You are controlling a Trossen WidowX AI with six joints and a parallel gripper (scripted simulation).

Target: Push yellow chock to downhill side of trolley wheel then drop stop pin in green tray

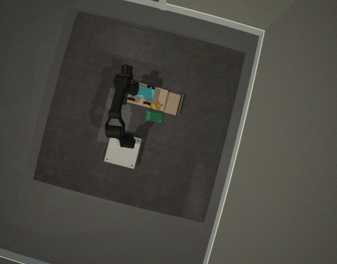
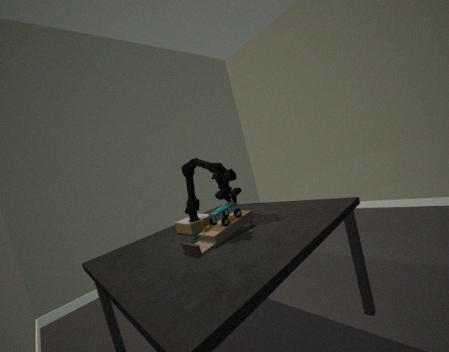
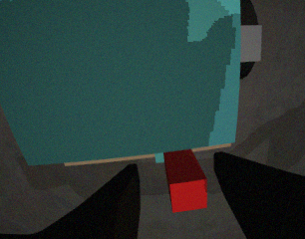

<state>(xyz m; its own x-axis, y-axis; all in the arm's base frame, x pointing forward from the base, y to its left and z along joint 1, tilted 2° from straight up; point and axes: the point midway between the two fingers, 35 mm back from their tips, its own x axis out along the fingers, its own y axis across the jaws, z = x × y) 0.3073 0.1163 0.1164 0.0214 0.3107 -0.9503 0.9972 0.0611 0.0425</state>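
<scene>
My gripper tip is now 1 cm above the red-headed stop pin. From my gripper tip the other things lie so: teal trolley 10 cm to the right, 3 cm below, 2 cm ahead; raised end wall 37 cm to the right, 11 cm below, 4 cm ahead; yellow chock 21 cm to the right, 6 cm below, 3 cm behind.
</scene>
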